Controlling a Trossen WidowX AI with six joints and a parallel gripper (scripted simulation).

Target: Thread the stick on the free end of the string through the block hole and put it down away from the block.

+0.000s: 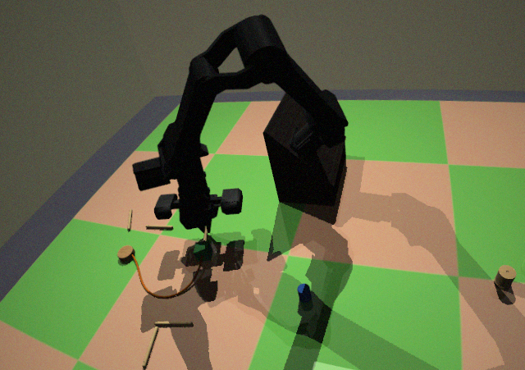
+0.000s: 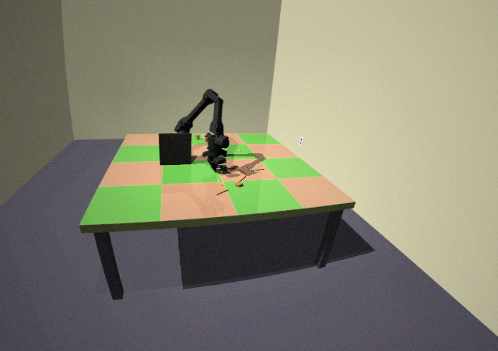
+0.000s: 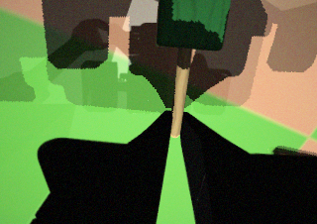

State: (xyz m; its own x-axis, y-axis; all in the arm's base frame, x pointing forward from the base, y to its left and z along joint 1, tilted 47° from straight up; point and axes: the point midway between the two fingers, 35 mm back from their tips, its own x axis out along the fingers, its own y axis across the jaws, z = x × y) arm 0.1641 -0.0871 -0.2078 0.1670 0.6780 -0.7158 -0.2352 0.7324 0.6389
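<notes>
Now: gripper tip 60 mm short of the green block, 20 mm to the right of it and 10 mm below it. Also, from my gripper tip: thin stick 40 mm ahead, 10 mm to the left, 10 mm above; then round wooden button 180 mm to the right, 80 mm ahead; then blue cylinder 250 mm to the left, 130 mm ahead, 10 mm above.
</notes>
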